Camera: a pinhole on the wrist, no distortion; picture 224 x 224 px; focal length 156.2 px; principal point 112.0 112.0 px. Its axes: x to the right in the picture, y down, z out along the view. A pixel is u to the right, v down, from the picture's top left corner.
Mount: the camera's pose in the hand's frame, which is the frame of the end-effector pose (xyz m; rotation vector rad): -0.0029 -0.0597 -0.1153 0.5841 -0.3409 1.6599
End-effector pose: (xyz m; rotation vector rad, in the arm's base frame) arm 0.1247 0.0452 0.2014 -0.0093 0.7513 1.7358
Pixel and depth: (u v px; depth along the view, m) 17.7 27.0 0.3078
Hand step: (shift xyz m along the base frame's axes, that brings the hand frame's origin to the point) 0.2373 0.2499 -0.2399
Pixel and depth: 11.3 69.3 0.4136
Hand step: 0.3797 0.2644 -0.2545
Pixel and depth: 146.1 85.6 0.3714
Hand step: 0.2046 0.2340 0.0515
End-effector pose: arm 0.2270 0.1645 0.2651 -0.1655 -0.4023 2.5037
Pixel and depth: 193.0 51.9 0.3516
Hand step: -0.1602 0.0934 0.2666
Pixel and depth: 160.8 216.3 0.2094
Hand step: 0.1416 0.0217 0.1511
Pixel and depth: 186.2 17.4 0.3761
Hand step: -0.2400 0.1460 0.2721
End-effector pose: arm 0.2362 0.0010 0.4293 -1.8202 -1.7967 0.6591
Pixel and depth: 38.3 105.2 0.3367
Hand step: -0.3263 0.0913 0.1834
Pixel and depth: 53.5 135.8 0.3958
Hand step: -0.3950 0.0288 0.1590
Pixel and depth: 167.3 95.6 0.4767
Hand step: -0.3621 0.1237 -0.1713
